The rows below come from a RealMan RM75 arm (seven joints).
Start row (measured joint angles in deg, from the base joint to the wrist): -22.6 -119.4 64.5 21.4 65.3 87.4 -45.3
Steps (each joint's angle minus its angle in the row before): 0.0 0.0 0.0 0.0 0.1 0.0 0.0; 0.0 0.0 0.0 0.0 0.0 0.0 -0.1; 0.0 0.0 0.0 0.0 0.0 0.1 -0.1; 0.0 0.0 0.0 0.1 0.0 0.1 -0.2; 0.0 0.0 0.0 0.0 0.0 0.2 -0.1; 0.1 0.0 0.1 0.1 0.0 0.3 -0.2; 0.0 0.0 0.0 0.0 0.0 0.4 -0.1; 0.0 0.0 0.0 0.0 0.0 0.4 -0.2; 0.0 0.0 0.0 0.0 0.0 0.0 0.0; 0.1 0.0 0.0 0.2 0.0 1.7 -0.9; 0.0 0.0 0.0 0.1 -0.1 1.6 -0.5; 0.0 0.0 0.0 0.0 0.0 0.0 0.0; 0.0 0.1 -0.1 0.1 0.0 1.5 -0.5; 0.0 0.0 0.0 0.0 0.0 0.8 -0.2; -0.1 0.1 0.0 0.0 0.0 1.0 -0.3; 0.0 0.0 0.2 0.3 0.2 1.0 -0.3; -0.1 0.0 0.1 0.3 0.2 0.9 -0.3; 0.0 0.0 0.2 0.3 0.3 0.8 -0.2; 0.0 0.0 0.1 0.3 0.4 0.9 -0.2; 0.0 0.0 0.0 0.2 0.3 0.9 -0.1; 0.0 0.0 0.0 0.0 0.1 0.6 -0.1; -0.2 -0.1 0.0 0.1 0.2 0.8 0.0; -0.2 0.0 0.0 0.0 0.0 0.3 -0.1
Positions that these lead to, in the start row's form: -22.6 -119.4 64.5 21.4 65.4 87.4 -45.3; -22.6 -119.4 64.5 21.4 65.4 87.4 -45.4; -22.6 -119.4 64.5 21.4 65.4 87.5 -45.5; -22.6 -119.4 64.5 21.5 65.4 87.6 -45.7; -22.6 -119.4 64.5 21.5 65.4 87.8 -45.8; -22.5 -119.4 64.6 21.6 65.4 88.1 -46.0; -22.5 -119.4 64.6 21.6 65.4 88.5 -46.1; -22.5 -119.4 64.6 21.6 65.4 88.9 -46.3; -22.5 -119.4 64.6 21.6 65.4 88.9 -46.3; -22.4 -119.4 64.6 21.8 65.4 90.6 -47.2; -22.4 -119.4 64.6 21.9 65.3 92.2 -47.7; -22.4 -119.4 64.6 21.9 65.3 92.2 -47.7; -22.4 -119.3 64.5 22.0 65.3 93.7 -48.2; -22.4 -119.3 64.5 22.0 65.3 94.5 -48.4; -22.5 -119.2 64.5 22.0 65.3 95.5 -48.7; -22.5 -119.2 64.7 22.3 65.5 96.5 -49.0; -22.6 -119.2 64.8 22.6 65.7 97.4 -49.3; -22.6 -119.2 65.0 22.9 66.0 98.2 -49.5; -22.6 -119.2 65.1 23.2 66.4 99.1 -49.7; -22.6 -119.2 65.1 23.4 66.7 100.0 -49.8; -22.6 -119.2 65.1 23.4 66.8 100.6 -49.9; -22.8 -119.3 65.1 23.5 67.0 101.4 -49.9; -23.0 -119.3 65.1 23.5 67.0 101.7 -50.0
